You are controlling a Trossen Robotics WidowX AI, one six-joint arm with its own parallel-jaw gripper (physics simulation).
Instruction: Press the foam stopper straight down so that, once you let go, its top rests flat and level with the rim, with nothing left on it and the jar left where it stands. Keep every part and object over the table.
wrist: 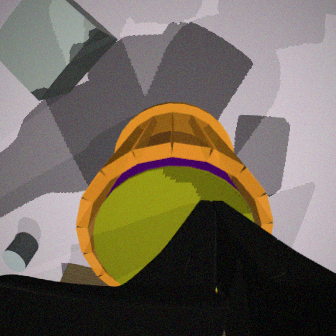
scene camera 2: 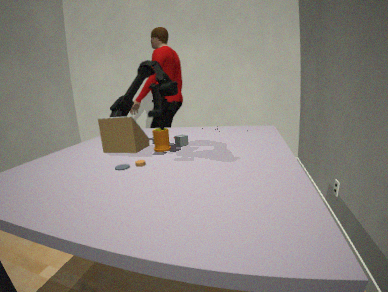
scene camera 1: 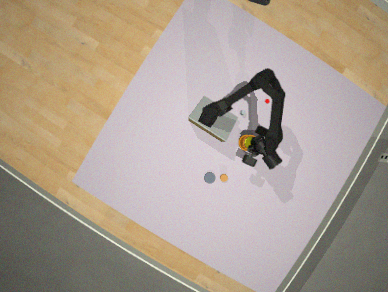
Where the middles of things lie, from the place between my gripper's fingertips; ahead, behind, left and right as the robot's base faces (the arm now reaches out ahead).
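My gripper's 20 mm past the orange jar (wrist: pixel 173 128) at the moment, and it's 10 mm to the right of the jar and 50 mm above it. There's a foam stopper (wrist: pixel 147 203) too, and that one's 20 mm behind my hand, 10 mm to the left of it and 10 mm below it.
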